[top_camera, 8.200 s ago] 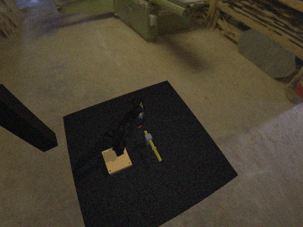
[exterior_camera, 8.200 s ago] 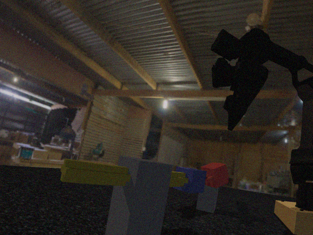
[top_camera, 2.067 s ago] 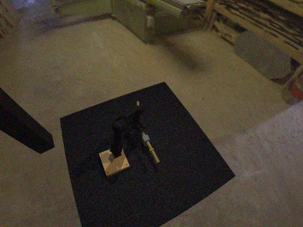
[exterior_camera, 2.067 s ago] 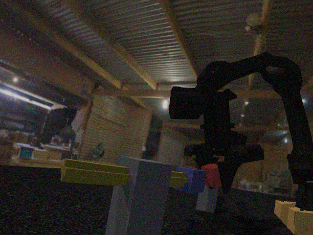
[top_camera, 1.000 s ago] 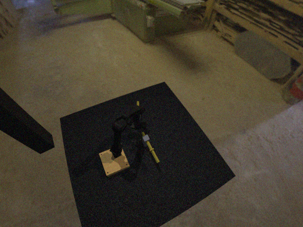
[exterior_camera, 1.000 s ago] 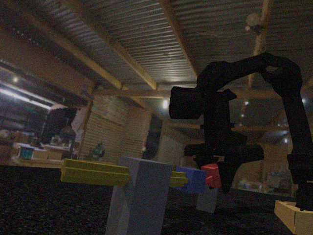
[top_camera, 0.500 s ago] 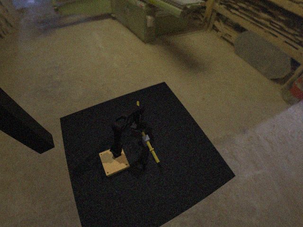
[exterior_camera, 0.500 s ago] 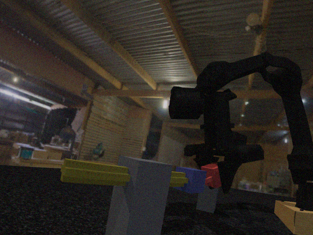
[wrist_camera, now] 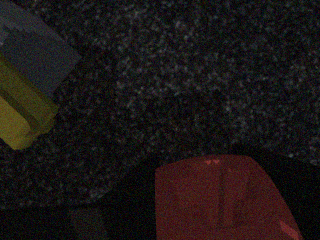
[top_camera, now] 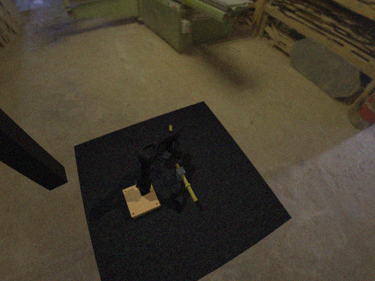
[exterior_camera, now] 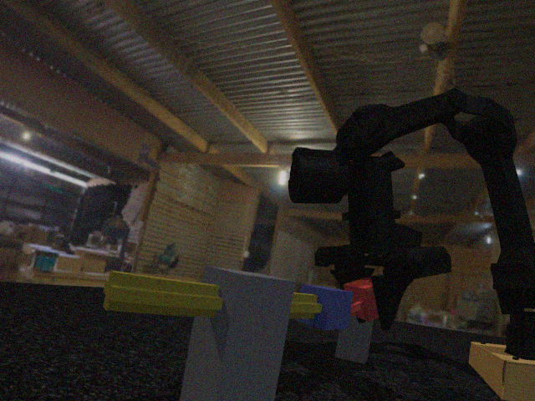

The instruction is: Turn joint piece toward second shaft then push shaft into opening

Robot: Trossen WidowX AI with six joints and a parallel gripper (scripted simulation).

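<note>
The red joint piece lies 3 cm above my gripper tip, 2 cm to the left of it and 2 cm ahead of it.
</note>
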